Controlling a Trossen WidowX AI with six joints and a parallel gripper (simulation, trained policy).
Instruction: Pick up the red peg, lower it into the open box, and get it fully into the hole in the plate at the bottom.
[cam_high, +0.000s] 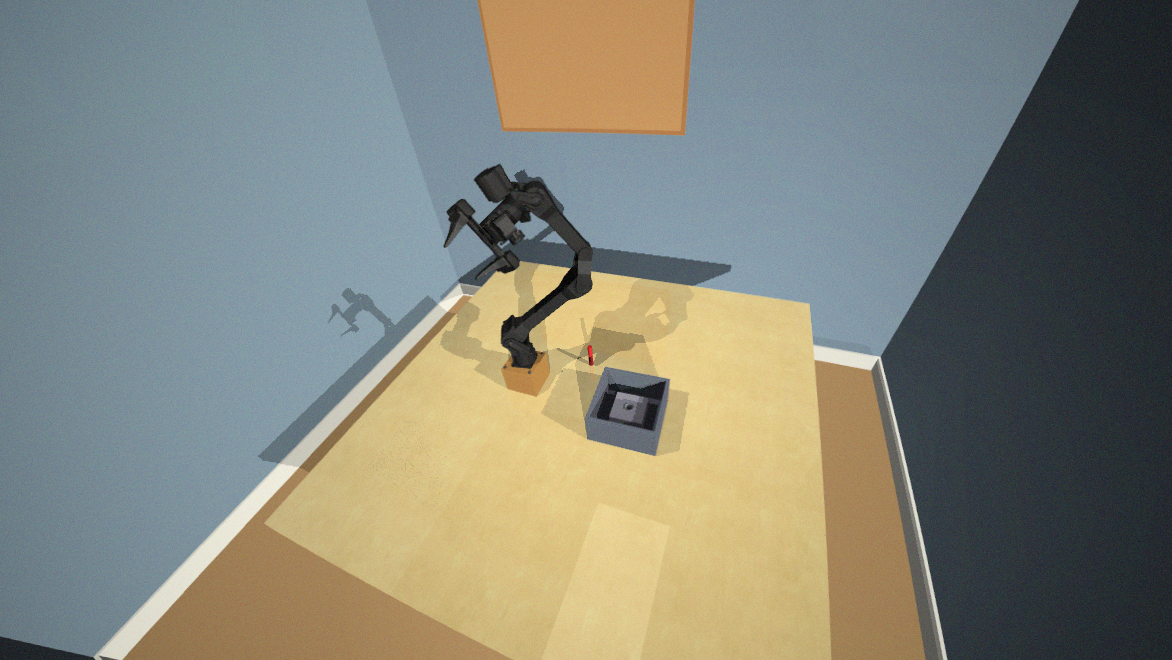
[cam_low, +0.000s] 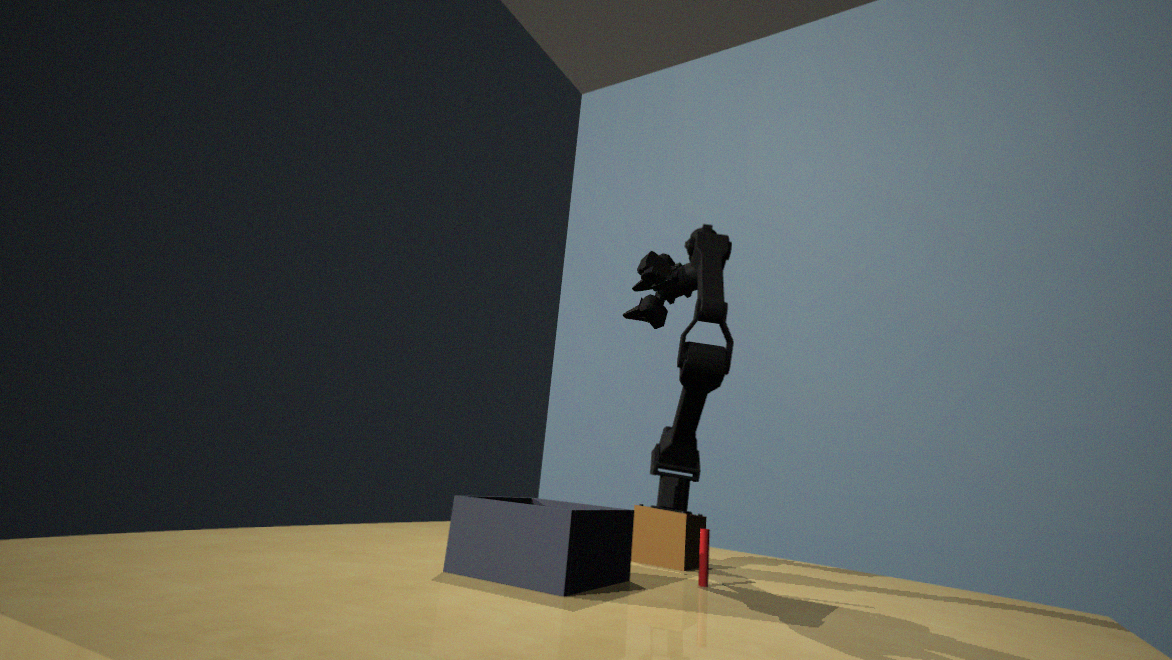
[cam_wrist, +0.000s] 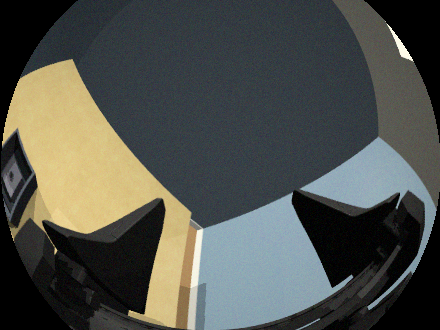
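The red peg is 200 mm ahead of my gripper tip, 230 mm to the left of it and 480 mm below it. The rest, counted from my gripper tip: light grey plate: 350 mm ahead, 30 mm to the left, 470 mm below; grey box: 350 mm ahead, 30 mm to the left, 490 mm below.
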